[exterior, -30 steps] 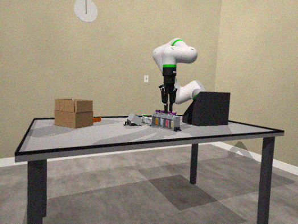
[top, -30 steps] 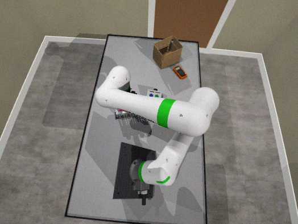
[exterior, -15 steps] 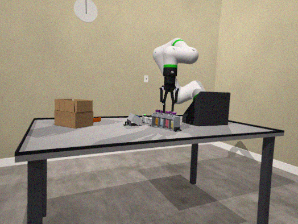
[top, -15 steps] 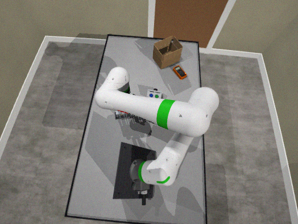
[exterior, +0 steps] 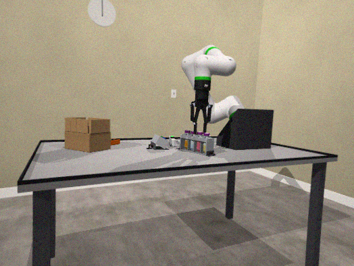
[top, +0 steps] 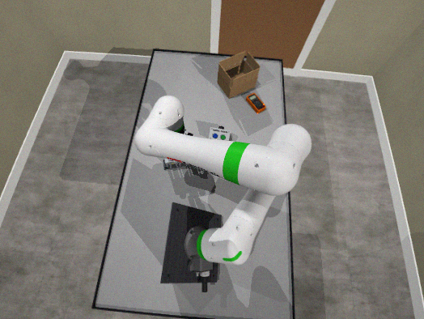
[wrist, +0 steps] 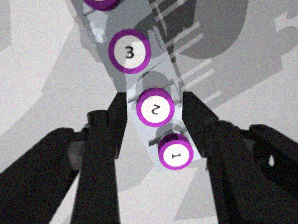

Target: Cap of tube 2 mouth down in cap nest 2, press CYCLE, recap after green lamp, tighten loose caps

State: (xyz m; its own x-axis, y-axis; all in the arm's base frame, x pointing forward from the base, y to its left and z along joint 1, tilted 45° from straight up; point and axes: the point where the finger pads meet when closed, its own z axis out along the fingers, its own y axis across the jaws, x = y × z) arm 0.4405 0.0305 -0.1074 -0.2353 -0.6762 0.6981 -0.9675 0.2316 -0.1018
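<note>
Right now the purple cap marked 2 is 30 mm below my hand. The rest, counted from my hand: cap 1: 10 mm behind, 50 mm to the left, 30 mm below; then cap 3: 10 mm ahead, 50 mm to the right, 30 mm below; then cap 4: 20 mm ahead, 100 mm to the right, 30 mm below.
</note>
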